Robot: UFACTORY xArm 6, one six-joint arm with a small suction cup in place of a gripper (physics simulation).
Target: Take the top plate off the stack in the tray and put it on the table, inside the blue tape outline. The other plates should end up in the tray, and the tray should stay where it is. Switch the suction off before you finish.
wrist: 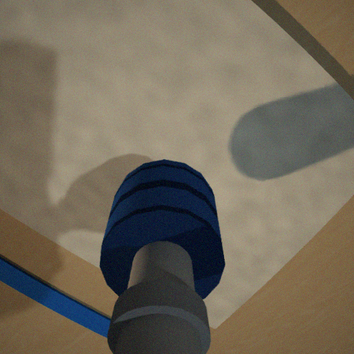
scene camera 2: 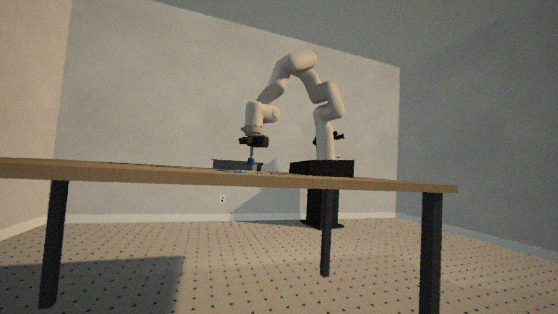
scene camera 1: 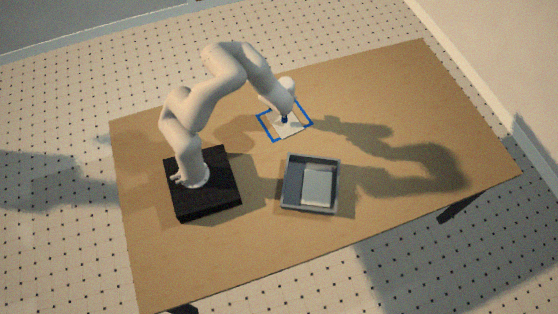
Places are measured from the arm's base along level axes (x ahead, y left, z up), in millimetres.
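Pixels of known places: hand at its tool point: (scene camera 2: 250, 165) (scene camera 1: 284, 120); arm's base at its link origin: (scene camera 2: 325, 161) (scene camera 1: 194, 174).
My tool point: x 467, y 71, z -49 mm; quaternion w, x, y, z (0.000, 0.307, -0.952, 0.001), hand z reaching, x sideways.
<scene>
For each thing: its top centre in the pictures, then the offset to it from my tool point. "spot": a spot on its surface instead. Level surfaces: height alone.
- pale plate at its top centre: (scene camera 2: 249, 171) (scene camera 1: 284, 121) dx +8, dy +11, dz -25 mm
- blue tape outline at a spot on its surface: (scene camera 1: 265, 128) spot: dx -86, dy +23, dz -29 mm
- grey tray at its top centre: (scene camera 1: 311, 181) (scene camera 2: 240, 161) dx -67, dy -323, dz +19 mm
- pale plate stack at its top centre: (scene camera 1: 316, 187) dx -50, dy -346, dz -16 mm
- wooden table at its surface level: dz -31 mm
A pale plate (scene camera 1: 287, 129) (wrist: 150, 100) lies flat on the table in the blue tape outline (scene camera 1: 265, 128) (wrist: 55, 297). In scene camera 1 its near edge covers the outline's near side and sticks out slightly past it. My gripper, the blue suction cup (scene camera 1: 284, 120) (scene camera 2: 251, 161) (wrist: 164, 200), hangs close above this plate; its shadow on the plate is apart from the cup, so a gap shows and it holds nothing. The grey tray (scene camera 1: 293, 182) (scene camera 2: 230, 164) stands nearer in scene camera 1, with a pale plate stack (scene camera 1: 316, 189) inside; how many plates is unclear.
The black base block (scene camera 1: 205, 200) (scene camera 2: 322, 168) carries the arm and stands left of the tray in scene camera 1. The tray has raised walls around the stack. The wooden table (scene camera 1: 400, 90) extends well to the right of the outline in that view.
</scene>
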